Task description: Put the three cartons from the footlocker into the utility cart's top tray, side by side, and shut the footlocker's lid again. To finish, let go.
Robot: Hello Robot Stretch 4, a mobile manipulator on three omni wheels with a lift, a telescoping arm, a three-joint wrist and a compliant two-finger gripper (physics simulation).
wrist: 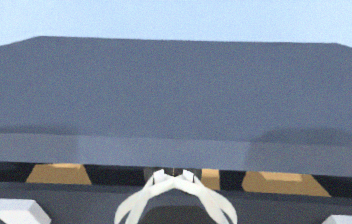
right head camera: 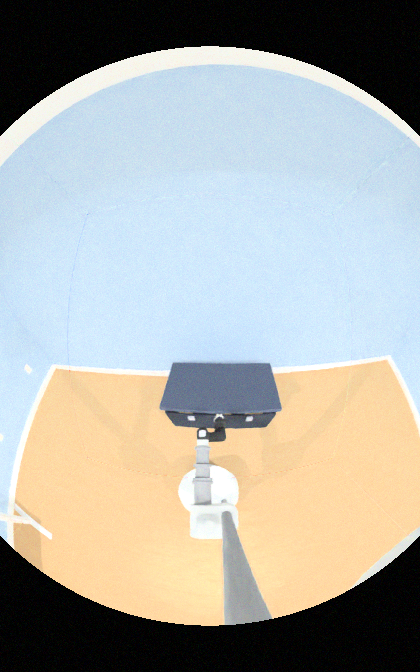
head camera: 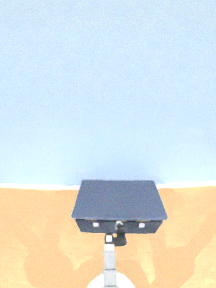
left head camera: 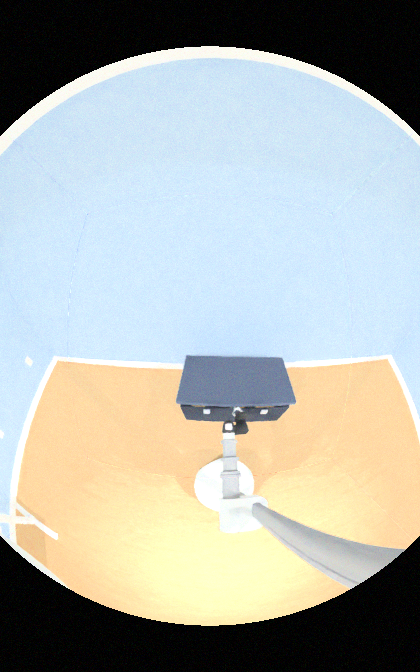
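Observation:
The dark blue footlocker stands against the wall. Its lid is raised a little, with a narrow dark gap below its front edge. Through the gap in the wrist view, parts of brown cartons show: a left one, a middle one and a right one. My gripper is shut and empty, its tips at the gap under the lid's front edge, near the middle. The utility cart does not show.
Two white latches sit on the footlocker's front, either side of my gripper. The blue wall is behind it. White bars stand at the far lower left.

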